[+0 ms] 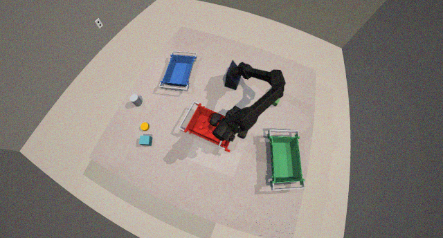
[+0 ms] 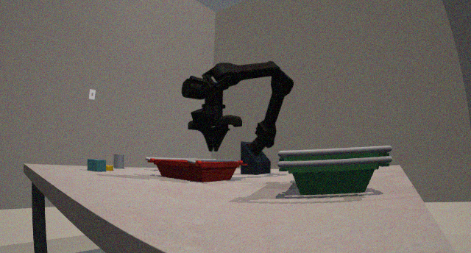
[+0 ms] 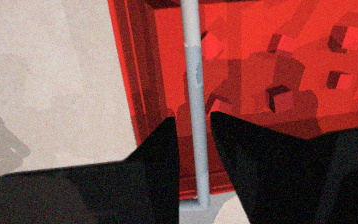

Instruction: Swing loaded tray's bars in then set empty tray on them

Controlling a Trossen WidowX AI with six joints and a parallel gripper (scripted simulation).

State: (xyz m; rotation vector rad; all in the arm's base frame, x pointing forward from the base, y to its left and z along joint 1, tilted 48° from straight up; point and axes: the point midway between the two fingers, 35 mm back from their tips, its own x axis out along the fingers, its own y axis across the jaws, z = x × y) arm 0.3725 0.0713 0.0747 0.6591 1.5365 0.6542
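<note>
My gripper tip is 29 cm past the blue tray, 47 cm to the left of it and 5 cm above it. Round my gripper tip: yellow disc: 16 cm ahead, 47 cm to the right, 8 cm below; then teal block: 23 cm ahead, 41 cm to the right, 7 cm below; then green block: 38 cm behind, 21 cm to the left, 7 cm below.
</note>
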